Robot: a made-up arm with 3 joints. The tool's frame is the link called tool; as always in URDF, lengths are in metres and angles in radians. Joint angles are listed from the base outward. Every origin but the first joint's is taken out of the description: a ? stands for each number. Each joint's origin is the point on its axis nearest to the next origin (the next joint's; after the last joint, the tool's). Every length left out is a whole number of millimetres.
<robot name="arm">
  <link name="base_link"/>
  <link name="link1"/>
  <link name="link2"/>
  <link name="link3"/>
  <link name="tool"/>
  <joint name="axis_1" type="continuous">
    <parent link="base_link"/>
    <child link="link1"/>
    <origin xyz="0.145 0.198 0.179" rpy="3.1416 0 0"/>
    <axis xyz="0 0 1"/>
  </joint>
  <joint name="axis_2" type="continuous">
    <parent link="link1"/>
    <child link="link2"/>
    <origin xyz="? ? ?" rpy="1.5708 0 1.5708"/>
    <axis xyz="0 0 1"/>
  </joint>
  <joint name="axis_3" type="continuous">
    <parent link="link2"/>
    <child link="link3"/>
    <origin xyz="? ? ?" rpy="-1.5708 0 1.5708"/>
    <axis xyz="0 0 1"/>
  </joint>
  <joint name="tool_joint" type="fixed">
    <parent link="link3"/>
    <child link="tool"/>
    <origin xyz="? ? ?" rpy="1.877 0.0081 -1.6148"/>
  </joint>
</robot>
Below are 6 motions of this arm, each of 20 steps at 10 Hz.
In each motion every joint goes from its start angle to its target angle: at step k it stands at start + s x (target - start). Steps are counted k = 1, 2, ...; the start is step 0. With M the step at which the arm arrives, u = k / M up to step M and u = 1 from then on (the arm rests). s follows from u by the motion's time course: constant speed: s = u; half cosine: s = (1 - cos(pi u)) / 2; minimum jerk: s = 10 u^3 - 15 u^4 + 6 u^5.
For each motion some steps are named. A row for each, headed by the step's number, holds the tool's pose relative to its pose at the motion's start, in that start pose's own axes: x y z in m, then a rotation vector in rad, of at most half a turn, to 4 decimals.
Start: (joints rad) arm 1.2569 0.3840 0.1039
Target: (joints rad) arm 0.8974 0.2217 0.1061
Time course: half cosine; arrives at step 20
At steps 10, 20:
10: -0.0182 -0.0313 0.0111 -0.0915 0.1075 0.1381
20: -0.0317 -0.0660 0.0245 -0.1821 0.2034 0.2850

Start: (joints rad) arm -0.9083 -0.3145 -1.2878
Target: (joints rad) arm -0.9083 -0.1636 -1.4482
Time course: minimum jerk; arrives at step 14
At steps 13, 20:
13: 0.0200 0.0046 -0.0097 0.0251 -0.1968 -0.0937
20: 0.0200 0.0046 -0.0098 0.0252 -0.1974 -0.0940

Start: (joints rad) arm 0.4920 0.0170 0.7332
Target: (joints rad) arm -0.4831 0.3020 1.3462
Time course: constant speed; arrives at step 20
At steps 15, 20:
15: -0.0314 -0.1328 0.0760 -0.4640 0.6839 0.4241
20: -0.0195 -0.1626 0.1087 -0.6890 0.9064 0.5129

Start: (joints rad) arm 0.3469 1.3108 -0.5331
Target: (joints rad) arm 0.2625 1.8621 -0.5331
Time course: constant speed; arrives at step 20
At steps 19, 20:
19: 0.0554 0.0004 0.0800 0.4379 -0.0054 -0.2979
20: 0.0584 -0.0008 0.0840 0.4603 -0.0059 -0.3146

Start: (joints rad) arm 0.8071 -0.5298 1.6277
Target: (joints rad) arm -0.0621 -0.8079 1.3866
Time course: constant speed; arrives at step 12
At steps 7, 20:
7: 0.0641 -0.0739 -0.0635 -0.4225 -0.4535 0.0016
20: 0.1235 -0.1376 -0.0709 -0.7113 -0.7969 0.0550

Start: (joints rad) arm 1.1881 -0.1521 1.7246
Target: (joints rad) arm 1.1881 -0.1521 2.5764
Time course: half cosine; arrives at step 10
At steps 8, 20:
8: 0.0420 0.0155 0.0478 -0.0062 0.7346 -0.2322
20: 0.0484 0.0164 0.0507 -0.0069 0.8122 -0.2568

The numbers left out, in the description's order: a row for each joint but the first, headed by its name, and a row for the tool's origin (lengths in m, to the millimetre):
axis_2: -0.13 0.01 0
axis_3: -0.155 -0.021 0
tool: -0.023 0.084 0

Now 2 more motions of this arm.
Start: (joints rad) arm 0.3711 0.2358 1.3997
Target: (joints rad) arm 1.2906 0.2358 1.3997
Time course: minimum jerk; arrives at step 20
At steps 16, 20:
16: 0.0394 0.0862 0.1041 0.8245 -0.2408 -0.1124
20: 0.0411 0.0882 0.1127 0.8752 -0.2556 -0.1193

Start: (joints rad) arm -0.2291 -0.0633 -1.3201
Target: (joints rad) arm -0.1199 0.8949 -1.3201
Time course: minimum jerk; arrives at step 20
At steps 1, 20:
1: 0.0002 0.0001 0.0000 0.0001 -0.0003 -0.0011
20: 0.1511 0.0031 0.0160 0.0952 -0.3318 -0.9000

